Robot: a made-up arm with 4 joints. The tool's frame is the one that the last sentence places.
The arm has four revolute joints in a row. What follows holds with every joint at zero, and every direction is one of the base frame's. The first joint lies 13.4 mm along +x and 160.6 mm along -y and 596.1 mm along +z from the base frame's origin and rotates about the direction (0.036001, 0.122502, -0.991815). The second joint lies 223.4 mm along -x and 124.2 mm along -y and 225.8 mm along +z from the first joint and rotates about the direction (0.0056, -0.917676, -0.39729). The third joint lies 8.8 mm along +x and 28.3 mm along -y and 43.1 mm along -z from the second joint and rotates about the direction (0.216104, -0.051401, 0.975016). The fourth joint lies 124.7 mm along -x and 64.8 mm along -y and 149.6 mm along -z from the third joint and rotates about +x. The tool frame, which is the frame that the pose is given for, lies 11.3 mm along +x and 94.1 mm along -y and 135.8 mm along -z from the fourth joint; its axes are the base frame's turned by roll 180, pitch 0 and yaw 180 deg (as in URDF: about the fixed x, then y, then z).
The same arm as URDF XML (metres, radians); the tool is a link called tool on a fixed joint. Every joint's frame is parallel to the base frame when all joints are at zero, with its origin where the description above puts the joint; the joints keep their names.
<robot name="arm">
<link name="base_link"/>
<link name="link1"/>
<link name="link2"/>
<link name="link3"/>
<link name="link4"/>
<link name="tool"/>
<joint name="joint 1" type="continuous"><parent link="base_link"/><child link="link1"/><origin xyz="0.0134 -0.1606 0.5961" rpy="0 0 0"/><axis xyz="0.036001 0.122502 -0.991815"/></joint>
<joint name="joint 2" type="continuous"><parent link="link1"/><child link="link2"/><origin xyz="-0.2234 -0.1242 0.2258" rpy="0 0 0"/><axis xyz="0.0056 -0.917676 -0.39729"/></joint>
<joint name="joint 3" type="continuous"><parent link="link2"/><child link="link3"/><origin xyz="0.0088 -0.0283 -0.0431" rpy="0 0 0"/><axis xyz="0.216104 -0.051401 0.975016"/></joint>
<joint name="joint 4" type="continuous"><parent link="link3"/><child link="link4"/><origin xyz="-0.1247 -0.0648 -0.1496" rpy="0 0 0"/><axis xyz="1 0 0"/></joint>
<joint name="tool_joint" type="fixed"><parent link="link4"/><child link="tool"/><origin xyz="0.0113 -0.0941 -0.1358" rpy="3.1416 0 3.1416"/></joint>
</robot>

